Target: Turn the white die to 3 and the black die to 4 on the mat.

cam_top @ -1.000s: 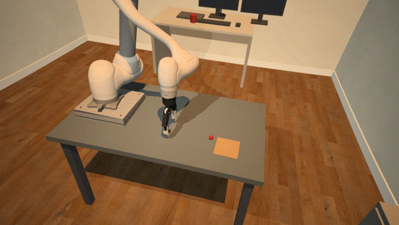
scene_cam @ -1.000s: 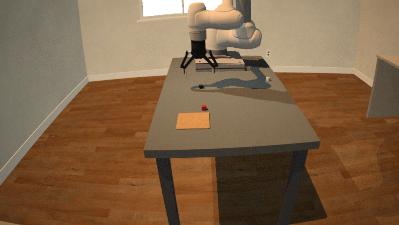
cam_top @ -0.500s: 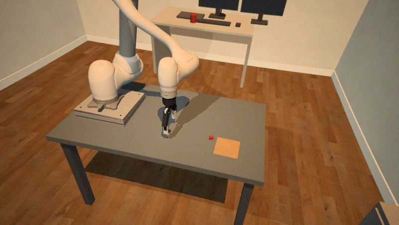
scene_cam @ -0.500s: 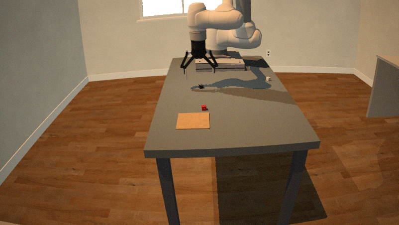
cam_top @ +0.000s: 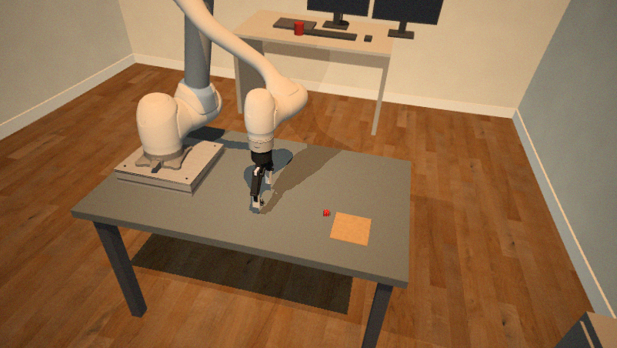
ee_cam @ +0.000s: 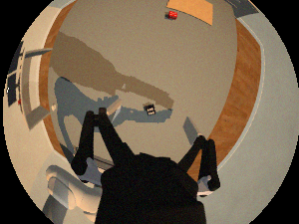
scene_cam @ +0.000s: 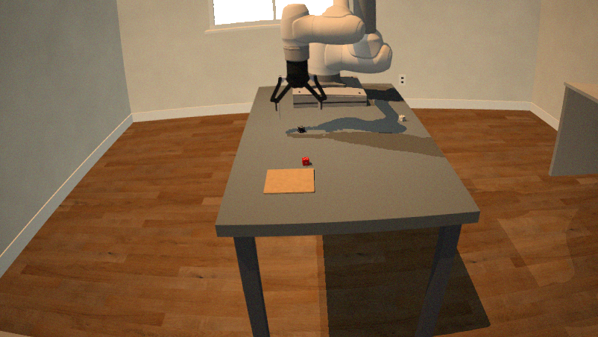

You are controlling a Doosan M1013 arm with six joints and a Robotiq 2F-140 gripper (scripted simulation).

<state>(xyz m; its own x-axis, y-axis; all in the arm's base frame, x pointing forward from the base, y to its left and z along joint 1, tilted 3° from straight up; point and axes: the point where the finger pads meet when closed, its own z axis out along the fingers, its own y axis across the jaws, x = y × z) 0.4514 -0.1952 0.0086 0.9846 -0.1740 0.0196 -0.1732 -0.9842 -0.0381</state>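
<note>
Now: the black die 6 cm below my hand, 1 cm to the left of it and 1 cm behind it. Also, from my hand: white die (43 cm to the left, 6 cm below, 4 cm behind); then orange mat (35 cm ahead, 9 cm to the right, 7 cm below); then red die (25 cm ahead, 6 cm below, 3 cm to the right).
</note>
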